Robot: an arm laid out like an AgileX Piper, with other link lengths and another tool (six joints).
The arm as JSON. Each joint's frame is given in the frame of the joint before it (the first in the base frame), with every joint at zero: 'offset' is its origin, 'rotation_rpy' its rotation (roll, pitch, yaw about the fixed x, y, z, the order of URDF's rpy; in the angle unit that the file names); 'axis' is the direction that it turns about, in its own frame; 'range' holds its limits. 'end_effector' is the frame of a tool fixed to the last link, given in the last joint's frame.
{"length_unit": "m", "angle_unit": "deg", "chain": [
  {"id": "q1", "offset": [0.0, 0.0, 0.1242], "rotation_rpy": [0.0, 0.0, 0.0], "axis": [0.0, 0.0, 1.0], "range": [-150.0, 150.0]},
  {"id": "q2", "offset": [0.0, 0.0, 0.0], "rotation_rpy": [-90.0, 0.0, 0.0], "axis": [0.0, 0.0, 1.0], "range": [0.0, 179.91]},
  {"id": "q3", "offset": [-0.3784, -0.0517, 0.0], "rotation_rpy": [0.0, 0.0, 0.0], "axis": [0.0, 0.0, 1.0], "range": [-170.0, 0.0]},
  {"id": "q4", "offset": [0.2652, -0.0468, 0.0], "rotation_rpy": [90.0, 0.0, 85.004], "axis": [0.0, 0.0, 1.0], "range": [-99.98, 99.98]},
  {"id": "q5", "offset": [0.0, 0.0, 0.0], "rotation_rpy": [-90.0, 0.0, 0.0], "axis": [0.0, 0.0, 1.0], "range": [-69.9, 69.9]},
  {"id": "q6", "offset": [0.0, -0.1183, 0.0], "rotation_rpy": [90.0, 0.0, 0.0], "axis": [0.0, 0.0, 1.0], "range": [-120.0, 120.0]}
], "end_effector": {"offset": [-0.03, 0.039, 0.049], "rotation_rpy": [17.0, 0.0, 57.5]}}
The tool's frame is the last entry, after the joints.
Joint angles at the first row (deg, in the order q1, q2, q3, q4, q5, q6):
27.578, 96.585, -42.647, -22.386, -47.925, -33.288
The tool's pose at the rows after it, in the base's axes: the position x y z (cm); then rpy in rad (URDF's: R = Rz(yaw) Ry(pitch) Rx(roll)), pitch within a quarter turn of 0, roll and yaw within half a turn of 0:
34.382 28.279 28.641 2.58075 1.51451 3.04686
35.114 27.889 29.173 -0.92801 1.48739 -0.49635
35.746 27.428 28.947 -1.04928 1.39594 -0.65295
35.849 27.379 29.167 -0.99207 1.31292 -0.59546
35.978 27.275 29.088 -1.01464 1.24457 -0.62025
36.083 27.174 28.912 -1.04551 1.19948 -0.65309
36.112 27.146 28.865 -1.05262 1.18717 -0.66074
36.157 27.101 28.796 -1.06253 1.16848 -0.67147
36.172 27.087 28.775 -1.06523 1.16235 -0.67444
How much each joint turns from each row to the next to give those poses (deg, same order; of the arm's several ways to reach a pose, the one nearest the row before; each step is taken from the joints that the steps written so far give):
0.000, 0.000, -0.001, 0.687, -0.914, -7.707
0.000, -0.001, 0.002, 3.555, -3.199, -9.195
0.000, 0.001, -0.001, 2.505, -0.229, -6.875
0.000, -0.001, 0.000, -0.001, -1.877, -4.425
-0.001, 0.001, 0.000, -0.001, -0.658, -3.882
0.000, 0.000, -0.001, 0.000, 0.001, -2.662
0.002, 0.001, 0.001, 0.002, -0.001, -0.725
-0.001, -0.002, 0.000, -0.001, 0.001, -1.095
0.000, 0.001, 0.000, 0.000, -0.009, -0.359

